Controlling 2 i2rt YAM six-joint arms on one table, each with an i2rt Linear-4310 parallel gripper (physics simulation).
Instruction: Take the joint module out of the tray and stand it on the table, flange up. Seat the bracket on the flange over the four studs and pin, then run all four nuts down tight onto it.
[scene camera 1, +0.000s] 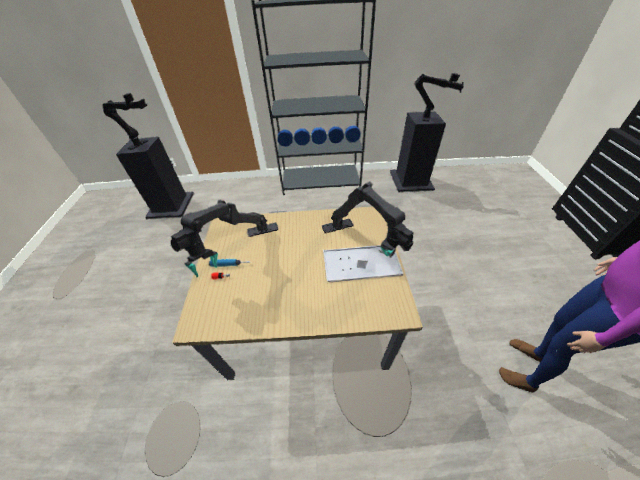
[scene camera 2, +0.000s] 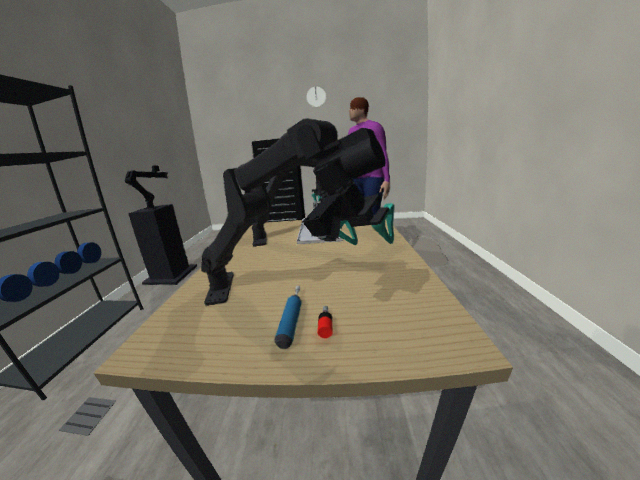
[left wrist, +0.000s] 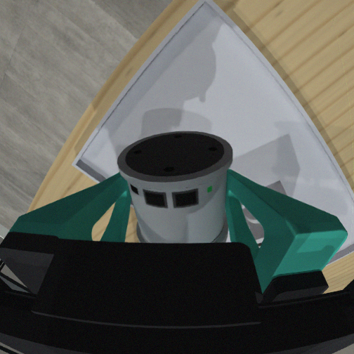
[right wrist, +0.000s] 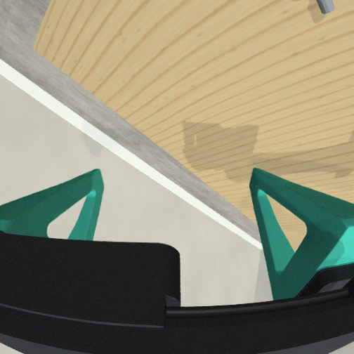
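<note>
My left gripper (scene camera 1: 388, 251) (left wrist: 179, 171) is shut on the joint module (left wrist: 175, 186), a grey cylinder whose black end face with four holes points away from the wrist camera. It holds the module over the right end of the white tray (scene camera 1: 361, 264) (left wrist: 225, 105), and the module's shadow falls on the tray. The module's other end is hidden behind the gripper body. The grey bracket (scene camera 1: 363, 264) lies in the middle of the tray, with small nuts (scene camera 1: 343, 258) to its left. My right gripper (scene camera 1: 201, 262) (scene camera 2: 368, 227) (right wrist: 178, 170) is open and empty above the table's left edge.
A blue driver tool (scene camera 1: 226, 262) (scene camera 2: 288, 321) and a short red tool (scene camera 1: 219, 275) (scene camera 2: 324, 324) lie on the table near my right gripper. A person (scene camera 1: 594, 320) stands on the floor to the right of the table. A shelf rack (scene camera 1: 317, 92) stands behind it.
</note>
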